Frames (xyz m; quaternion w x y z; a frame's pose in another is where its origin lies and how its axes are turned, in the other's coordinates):
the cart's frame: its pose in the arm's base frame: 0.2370 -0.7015 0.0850 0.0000 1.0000 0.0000 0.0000
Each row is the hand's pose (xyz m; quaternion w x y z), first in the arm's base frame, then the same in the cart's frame.
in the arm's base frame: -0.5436 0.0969 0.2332 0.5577 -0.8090 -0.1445 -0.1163
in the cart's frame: -0.7806 -0.7984 -0.1482 0.8090 0.5577 0.1163 -0.1445
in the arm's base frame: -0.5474 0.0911 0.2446 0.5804 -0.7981 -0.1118 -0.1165
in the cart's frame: -0.7844 -0.7926 -0.1596 0.7981 0.5804 0.1165 -0.1118
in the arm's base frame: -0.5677 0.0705 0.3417 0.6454 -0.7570 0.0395 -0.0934
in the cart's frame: -0.8047 -0.7720 -0.2567 0.7570 0.6454 0.0934 0.0395
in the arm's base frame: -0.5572 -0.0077 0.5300 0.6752 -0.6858 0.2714 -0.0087
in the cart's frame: -0.7942 -0.6938 -0.4450 0.6858 0.6752 0.0087 0.2714
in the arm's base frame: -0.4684 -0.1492 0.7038 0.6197 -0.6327 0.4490 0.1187
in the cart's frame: -0.7054 -0.5523 -0.6188 0.6327 0.6197 -0.1187 0.4490
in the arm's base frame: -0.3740 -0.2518 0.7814 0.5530 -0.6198 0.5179 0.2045
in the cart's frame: -0.6110 -0.4497 -0.6964 0.6198 0.5530 -0.2045 0.5179
